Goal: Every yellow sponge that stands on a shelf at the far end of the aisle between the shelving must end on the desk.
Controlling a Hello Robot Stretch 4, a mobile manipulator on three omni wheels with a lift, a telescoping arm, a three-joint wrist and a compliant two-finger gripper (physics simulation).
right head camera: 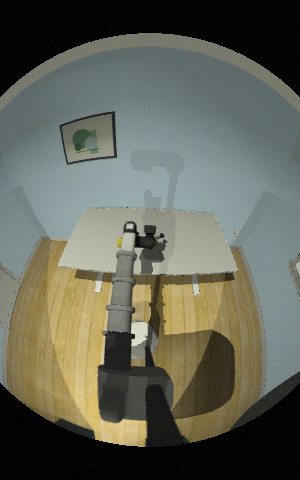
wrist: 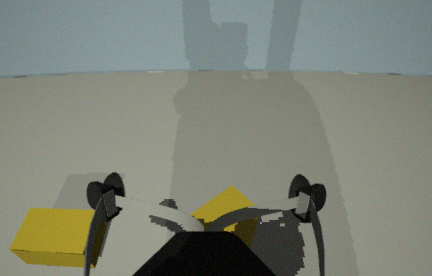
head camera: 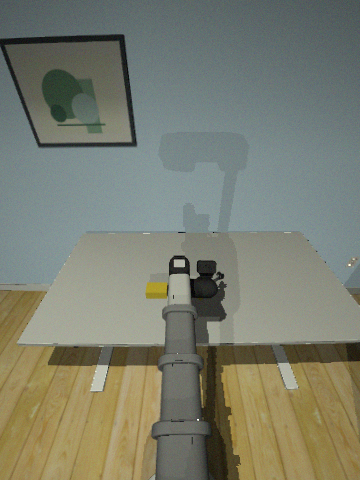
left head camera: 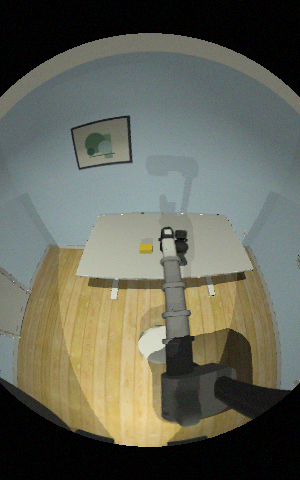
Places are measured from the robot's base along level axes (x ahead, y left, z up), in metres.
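Pixels of known places: gripper, fingertip midpoint: [wrist: 207, 190]; robot's base, origin of the base link: [right head camera: 137, 338] [left head camera: 158, 343].
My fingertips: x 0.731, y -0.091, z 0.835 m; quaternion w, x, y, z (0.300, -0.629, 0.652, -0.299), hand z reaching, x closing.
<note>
Ahead of a thing's pixels: the offset from my fingertips to its middle. Level surfaces: height alone.
A yellow sponge {0.011 m ahead, 0.200 m left, 0.120 m down} [head camera: 156, 290] [left head camera: 146, 248] [right head camera: 119, 243] [wrist: 55, 230] lies flat on the pale desk {0.143 m down} [head camera: 275, 310] [left head camera: 110, 265] [right head camera: 200, 255] [wrist: 400, 150], left of my gripper. In the wrist view a second yellow sponge {0.001 m ahead, 0.019 m right, 0.093 m down} [wrist: 227, 202] shows low in the middle, turned at an angle; my gripper's dark body and strips hide much of it, and the arm and wrist cover it in the head view. My gripper [wrist: 207, 190] is open over the desk, with its fingertips wide apart and nothing held between them. The shelving does not show.
A blue wall [head camera: 280, 125] stands behind the desk, with a framed picture [head camera: 70, 95] [left head camera: 102, 142] at the left. My telescoping arm [head camera: 182, 390] reaches over the desk's front edge. Two pale desk feet [head camera: 102, 370] [head camera: 285, 367] stand on the wooden floor. A round white shape [left head camera: 151, 344] shows below the arm.
</note>
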